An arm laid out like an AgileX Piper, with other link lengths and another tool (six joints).
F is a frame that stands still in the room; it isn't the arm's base.
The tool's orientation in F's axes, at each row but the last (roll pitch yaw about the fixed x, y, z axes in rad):
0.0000, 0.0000, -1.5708
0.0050, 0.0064, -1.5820
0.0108, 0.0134, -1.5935
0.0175, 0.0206, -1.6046
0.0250, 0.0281, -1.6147
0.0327, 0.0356, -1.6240
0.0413, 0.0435, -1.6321
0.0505, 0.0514, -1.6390
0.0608, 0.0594, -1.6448
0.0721, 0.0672, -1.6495
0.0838, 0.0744, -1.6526
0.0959, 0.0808, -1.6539
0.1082, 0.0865, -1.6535
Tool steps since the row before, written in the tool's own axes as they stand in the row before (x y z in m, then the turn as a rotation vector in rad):
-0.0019, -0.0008, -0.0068, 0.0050, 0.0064, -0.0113
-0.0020, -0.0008, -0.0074, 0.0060, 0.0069, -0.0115
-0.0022, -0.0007, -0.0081, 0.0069, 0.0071, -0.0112
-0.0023, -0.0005, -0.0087, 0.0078, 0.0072, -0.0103
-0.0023, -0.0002, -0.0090, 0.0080, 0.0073, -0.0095
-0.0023, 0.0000, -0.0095, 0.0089, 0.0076, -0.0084
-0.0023, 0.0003, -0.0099, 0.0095, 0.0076, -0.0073
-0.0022, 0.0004, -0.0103, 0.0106, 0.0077, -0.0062
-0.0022, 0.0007, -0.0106, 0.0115, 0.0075, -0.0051
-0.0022, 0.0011, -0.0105, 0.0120, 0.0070, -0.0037
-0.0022, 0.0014, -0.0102, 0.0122, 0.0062, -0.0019
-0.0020, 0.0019, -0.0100, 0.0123, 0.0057, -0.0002
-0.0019, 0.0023, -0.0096, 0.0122, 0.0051, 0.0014
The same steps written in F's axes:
-0.0008, 0.0019, -0.0068, 0.0064, -0.0050, -0.0113
-0.0007, 0.0021, -0.0074, 0.0069, -0.0060, -0.0115
-0.0006, 0.0023, -0.0081, 0.0071, -0.0069, -0.0112
-0.0003, 0.0025, -0.0087, 0.0071, -0.0078, -0.0103
0.0001, 0.0025, -0.0089, 0.0072, -0.0081, -0.0095
0.0005, 0.0026, -0.0094, 0.0074, -0.0090, -0.0085
0.0009, 0.0027, -0.0098, 0.0073, -0.0097, -0.0074
0.0011, 0.0027, -0.0101, 0.0073, -0.0108, -0.0063
0.0015, 0.0027, -0.0104, 0.0069, -0.0118, -0.0053
0.0021, 0.0027, -0.0102, 0.0063, -0.0123, -0.0040
0.0025, 0.0027, -0.0099, 0.0053, -0.0125, -0.0023
0.0031, 0.0025, -0.0096, 0.0047, -0.0127, -0.0006
0.0035, 0.0024, -0.0091, 0.0039, -0.0127, 0.0009

